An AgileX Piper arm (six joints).
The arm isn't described. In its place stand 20 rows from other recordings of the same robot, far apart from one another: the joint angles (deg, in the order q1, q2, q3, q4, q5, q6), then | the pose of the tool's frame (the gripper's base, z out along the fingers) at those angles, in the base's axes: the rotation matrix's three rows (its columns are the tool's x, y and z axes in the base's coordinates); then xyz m.
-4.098, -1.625, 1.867, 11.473, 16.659, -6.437 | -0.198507 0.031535 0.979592; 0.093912 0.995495 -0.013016; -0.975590 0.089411 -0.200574; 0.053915 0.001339 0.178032
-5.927, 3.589, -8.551, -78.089, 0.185, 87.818 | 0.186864 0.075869 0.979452; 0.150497 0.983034 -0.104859; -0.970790 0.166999 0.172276; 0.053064 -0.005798 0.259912
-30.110, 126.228, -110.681, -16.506, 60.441, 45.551 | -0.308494 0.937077 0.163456; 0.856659 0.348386 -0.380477; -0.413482 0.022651 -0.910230; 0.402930 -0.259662 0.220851
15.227, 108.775, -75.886, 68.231, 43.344, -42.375 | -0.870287 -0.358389 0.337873; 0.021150 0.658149 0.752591; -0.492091 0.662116 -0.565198; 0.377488 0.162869 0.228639
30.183, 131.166, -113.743, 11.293, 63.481, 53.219 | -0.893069 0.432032 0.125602; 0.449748 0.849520 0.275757; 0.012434 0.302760 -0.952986; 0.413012 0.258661 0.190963
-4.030, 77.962, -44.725, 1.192, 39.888, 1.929 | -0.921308 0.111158 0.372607; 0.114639 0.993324 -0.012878; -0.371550 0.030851 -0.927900; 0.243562 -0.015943 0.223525
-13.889, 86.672, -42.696, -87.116, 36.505, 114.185 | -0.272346 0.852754 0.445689; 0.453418 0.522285 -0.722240; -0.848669 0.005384 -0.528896; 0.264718 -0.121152 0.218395
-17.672, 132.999, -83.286, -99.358, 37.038, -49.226 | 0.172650 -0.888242 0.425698; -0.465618 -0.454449 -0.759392; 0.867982 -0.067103 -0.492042; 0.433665 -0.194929 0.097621
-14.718, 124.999, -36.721, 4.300, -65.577, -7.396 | -0.324648 0.285956 0.901573; -0.015653 0.951448 -0.307411; -0.945705 -0.113913 -0.304409; 0.318788 -0.090163 0.058027
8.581, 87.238, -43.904, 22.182, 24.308, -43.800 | -0.705723 -0.547350 0.449847; -0.503510 0.834163 0.225055; -0.498429 -0.067676 -0.864285; 0.273583 0.055586 0.189990
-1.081, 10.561, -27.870, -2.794, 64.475, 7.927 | -0.660230 0.129633 0.739792; 0.129422 0.989894 -0.057955; -0.739829 0.057482 -0.670335; 0.020432 -0.004389 0.267231
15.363, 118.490, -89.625, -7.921, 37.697, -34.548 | -0.492885 -0.723229 0.483739; -0.811061 0.583188 0.045518; -0.315031 -0.369907 -0.874028; 0.436330 0.111930 0.191887
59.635, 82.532, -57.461, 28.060, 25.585, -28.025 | -0.306653 -0.933303 0.186842; -0.602746 0.342336 0.720766; -0.736656 0.108406 -0.667522; 0.140673 0.276676 0.281861
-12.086, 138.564, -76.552, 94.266, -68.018, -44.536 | -0.138890 0.988997 -0.050934; 0.355202 0.001740 -0.934788; -0.924414 -0.147924 -0.351536; 0.378894 -0.167189 0.050583
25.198, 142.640, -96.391, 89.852, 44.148, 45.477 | -0.122626 0.973996 0.190511; 0.500386 -0.105097 0.859400; 0.857075 0.200714 -0.474486; 0.425338 0.270179 0.071684
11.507, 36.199, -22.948, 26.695, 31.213, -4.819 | -0.674596 -0.172303 0.717797; 0.176780 0.906375 0.383710; -0.716707 0.385741 -0.580977; 0.110615 0.044139 0.253833
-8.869, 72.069, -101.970, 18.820, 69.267, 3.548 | -0.552069 -0.002260 0.833796; 0.260794 0.949355 0.175249; -0.791964 0.314199 -0.523519; 0.217047 -0.006081 0.517421
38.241, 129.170, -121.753, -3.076, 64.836, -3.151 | -0.675055 -0.657960 0.333750; -0.630891 0.749334 0.201185; -0.382462 -0.074749 -0.920943; 0.391477 0.302889 0.245116
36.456, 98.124, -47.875, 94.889, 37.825, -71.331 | -0.835724 -0.537178 0.114036; -0.203810 0.496235 0.843926; -0.509928 0.682048 -0.524198; 0.227762 0.237395 0.186798
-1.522, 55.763, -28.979, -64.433, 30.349, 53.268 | -0.634570 0.309877 0.708024; -0.102884 0.874079 -0.474764; -0.765987 -0.374115 -0.522783; 0.178428 -0.046232 0.257963
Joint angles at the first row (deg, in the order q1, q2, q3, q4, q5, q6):
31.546 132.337 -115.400 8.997 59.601 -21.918
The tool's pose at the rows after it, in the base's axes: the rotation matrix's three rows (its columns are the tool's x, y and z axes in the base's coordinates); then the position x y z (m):
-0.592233 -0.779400 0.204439; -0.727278 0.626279 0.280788; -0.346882 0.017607 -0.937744; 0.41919 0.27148 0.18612
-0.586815 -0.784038 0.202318; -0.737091 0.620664 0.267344; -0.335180 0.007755 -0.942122; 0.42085 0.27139 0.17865
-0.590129 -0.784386 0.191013; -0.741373 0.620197 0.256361; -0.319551 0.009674 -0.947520; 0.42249 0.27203 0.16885
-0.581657 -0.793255 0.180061; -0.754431 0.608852 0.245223; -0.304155 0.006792 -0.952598; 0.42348 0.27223 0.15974
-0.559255 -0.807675 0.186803; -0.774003 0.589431 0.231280; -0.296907 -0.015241 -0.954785; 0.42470 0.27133 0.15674
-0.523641 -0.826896 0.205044; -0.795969 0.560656 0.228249; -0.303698 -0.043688 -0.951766; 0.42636 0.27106 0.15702
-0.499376 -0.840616 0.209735; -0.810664 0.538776 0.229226; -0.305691 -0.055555 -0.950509; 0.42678 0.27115 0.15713
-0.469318 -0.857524 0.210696; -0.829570 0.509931 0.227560; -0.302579 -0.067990 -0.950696; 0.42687 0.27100 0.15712
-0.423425 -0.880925 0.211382; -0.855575 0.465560 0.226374; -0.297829 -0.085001 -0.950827; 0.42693 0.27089 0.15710
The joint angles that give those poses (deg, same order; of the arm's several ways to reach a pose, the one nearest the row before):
31.547 132.866 -115.495 8.878 59.027 -22.818
31.546 133.725 -115.494 8.209 58.689 -23.166
31.546 134.973 -115.726 7.983 58.600 -23.166
31.546 136.015 -115.731 7.739 58.470 -23.996
31.545 136.349 -115.728 6.715 58.197 -25.196
31.546 136.350 -115.730 5.948 57.343 -27.167
31.546 136.349 -115.727 5.855 57.068 -28.733
31.546 136.349 -115.729 5.723 57.070 -30.703
31.546 136.349 -115.727 5.629 57.068 -33.687

